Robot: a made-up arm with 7 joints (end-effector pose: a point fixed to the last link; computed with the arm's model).
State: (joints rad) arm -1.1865 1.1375 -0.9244 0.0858 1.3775 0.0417 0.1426
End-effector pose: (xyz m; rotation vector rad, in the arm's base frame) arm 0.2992 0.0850 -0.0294 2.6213 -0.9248 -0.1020
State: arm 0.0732 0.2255 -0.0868 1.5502 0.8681 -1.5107 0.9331
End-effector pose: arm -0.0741 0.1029 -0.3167 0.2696 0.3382 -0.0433
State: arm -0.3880 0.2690 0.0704 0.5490 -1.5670 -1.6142 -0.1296
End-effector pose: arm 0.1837 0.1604 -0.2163 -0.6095 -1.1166 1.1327
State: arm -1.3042 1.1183 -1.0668 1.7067 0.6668 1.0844 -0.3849
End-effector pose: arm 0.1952 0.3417 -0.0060 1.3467 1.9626 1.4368
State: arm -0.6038 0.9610 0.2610 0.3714 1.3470 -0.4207 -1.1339
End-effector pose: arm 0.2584 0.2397 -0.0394 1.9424 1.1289 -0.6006
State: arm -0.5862 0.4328 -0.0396 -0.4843 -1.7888 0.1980 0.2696
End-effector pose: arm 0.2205 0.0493 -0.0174 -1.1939 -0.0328 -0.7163
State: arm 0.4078 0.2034 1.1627 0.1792 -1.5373 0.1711 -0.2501
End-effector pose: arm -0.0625 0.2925 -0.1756 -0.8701 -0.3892 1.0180
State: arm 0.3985 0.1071 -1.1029 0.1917 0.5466 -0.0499 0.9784
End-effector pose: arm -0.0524 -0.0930 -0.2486 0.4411 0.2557 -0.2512
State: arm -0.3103 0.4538 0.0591 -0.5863 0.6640 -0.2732 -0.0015
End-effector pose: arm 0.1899 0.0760 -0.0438 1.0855 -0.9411 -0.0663
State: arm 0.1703 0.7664 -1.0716 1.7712 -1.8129 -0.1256 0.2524
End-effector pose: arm -0.1173 0.3300 -0.2025 0.6709 1.3410 1.4402
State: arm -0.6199 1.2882 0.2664 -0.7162 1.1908 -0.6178 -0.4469
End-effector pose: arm 0.1627 0.0784 0.0654 2.8896 -0.9216 -0.1030
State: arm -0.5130 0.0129 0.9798 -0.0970 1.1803 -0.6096 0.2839
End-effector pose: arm 0.1929 0.1975 -0.1145 1.2120 -0.4715 0.8135
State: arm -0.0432 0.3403 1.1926 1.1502 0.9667 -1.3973 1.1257
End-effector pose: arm 0.0096 0.2337 -0.2760 0.7122 -0.2931 1.2379
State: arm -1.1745 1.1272 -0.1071 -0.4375 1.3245 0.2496 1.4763
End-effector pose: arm 0.1952 0.0747 0.1346 -0.7455 2.5085 -1.4813
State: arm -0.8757 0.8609 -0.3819 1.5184 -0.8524 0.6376 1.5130
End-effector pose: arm 0.2001 0.2895 -0.1925 0.9219 1.1869 2.0280
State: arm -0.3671 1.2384 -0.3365 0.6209 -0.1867 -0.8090 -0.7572
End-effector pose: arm 0.2090 0.2644 -0.1152 1.0901 0.2583 -0.9941
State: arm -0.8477 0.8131 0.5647 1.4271 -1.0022 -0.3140 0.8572
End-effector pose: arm 0.2157 0.3078 -0.1623 -0.7802 0.1593 1.8890
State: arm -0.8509 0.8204 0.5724 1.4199 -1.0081 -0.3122 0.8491
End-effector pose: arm 0.2161 0.3097 -0.1588 -0.7972 0.1406 1.8801
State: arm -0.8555 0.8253 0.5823 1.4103 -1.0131 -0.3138 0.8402
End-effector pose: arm 0.2171 0.3111 -0.1551 -0.8172 0.1170 1.8690
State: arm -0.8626 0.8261 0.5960 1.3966 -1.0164 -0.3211 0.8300
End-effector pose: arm 0.2193 0.3116 -0.1510 -0.8423 0.0855 1.8541
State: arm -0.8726 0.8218 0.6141 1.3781 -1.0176 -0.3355 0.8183
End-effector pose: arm 0.2226 0.3112 -0.1466 -0.8729 0.0444 1.8353
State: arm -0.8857 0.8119 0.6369 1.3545 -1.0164 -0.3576 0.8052
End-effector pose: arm 0.2270 0.3098 -0.1417 -0.9092 -0.0067 1.8130
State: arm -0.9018 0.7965 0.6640 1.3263 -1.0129 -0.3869 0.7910
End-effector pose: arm 0.2322 0.3073 -0.1365 -0.9506 -0.0667 1.7883
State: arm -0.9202 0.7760 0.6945 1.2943 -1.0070 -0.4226 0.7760
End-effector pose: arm 0.2380 0.3039 -0.1310 -0.9952 -0.1340 1.7626
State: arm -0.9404 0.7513 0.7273 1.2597 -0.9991 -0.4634 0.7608
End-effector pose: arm 0.2438 0.2997 -0.1255 -1.0417 -0.2061 1.7377
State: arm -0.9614 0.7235 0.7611 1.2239 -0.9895 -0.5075 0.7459
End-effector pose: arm 0.2494 0.2950 -0.1201 -1.0880 -0.2801 1.7153
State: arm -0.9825 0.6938 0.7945 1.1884 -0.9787 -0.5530 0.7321
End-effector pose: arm 0.2544 0.2900 -0.1151 -1.1323 -0.3527 1.6968
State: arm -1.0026 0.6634 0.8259 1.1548 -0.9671 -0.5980 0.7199
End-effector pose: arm 0.2588 0.2848 -0.1109 -1.1726 -0.4205 1.6828
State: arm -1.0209 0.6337 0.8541 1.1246 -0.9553 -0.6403 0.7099
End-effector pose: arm 0.2625 0.2796 -0.1075 -1.2077 -0.4802 1.6737
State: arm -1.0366 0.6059 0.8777 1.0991 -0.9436 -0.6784 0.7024
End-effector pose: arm 0.2656 0.2745 -0.1051 -1.2358 -0.5295 1.6690
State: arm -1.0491 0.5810 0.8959 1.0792 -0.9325 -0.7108 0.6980
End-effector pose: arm 0.2681 0.2698 -0.1038 -1.2566 -0.5664 1.6682
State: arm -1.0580 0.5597 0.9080 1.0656 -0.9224 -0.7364 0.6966
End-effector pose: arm 0.2702 0.2655 -0.1035 -1.2697 -0.5897 1.6701
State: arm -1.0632 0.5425 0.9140 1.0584 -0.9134 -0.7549 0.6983
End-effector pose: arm 0.2719 0.2617 -0.1043 -1.2753 -0.5996 1.6739
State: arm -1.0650 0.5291 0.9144 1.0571 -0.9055 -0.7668 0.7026
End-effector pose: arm 0.2733 0.2583 -0.1060 -1.2740 -0.5972 1.6789
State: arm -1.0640 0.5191 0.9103 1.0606 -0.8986 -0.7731 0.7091
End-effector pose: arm 0.2745 0.2554 -0.1083 -1.2673 -0.5851 1.6847
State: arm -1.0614 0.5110 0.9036 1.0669 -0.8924 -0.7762 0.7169
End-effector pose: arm 0.2755 0.2527 -0.1111 -1.2575 -0.5672 1.6910
